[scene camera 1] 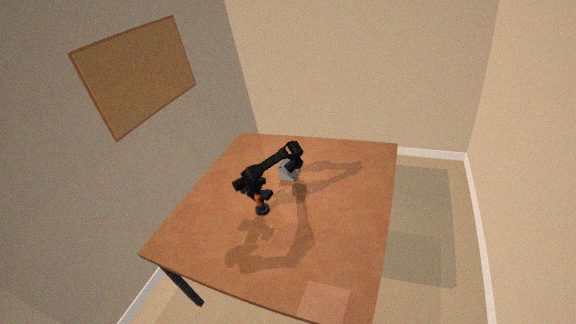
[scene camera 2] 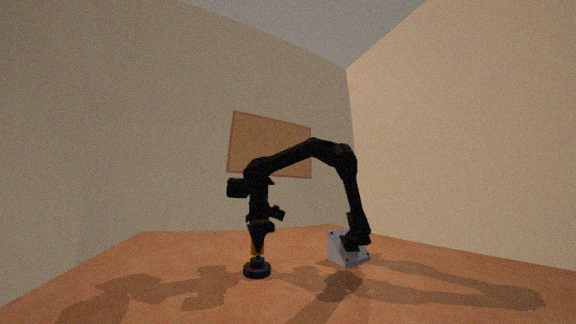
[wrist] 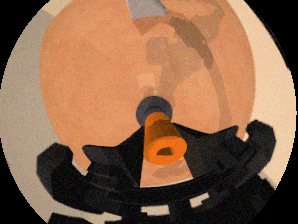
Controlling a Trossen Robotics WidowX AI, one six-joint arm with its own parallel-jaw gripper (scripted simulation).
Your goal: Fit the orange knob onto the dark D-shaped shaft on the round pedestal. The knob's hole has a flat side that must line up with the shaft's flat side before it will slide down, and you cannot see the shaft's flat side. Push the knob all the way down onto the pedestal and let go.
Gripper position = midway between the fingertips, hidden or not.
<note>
The gripper (scene camera 2: 257, 250) carries an orange knob (wrist: 163, 144).
The gripper shows as well in the wrist view (wrist: 158, 126).
</note>
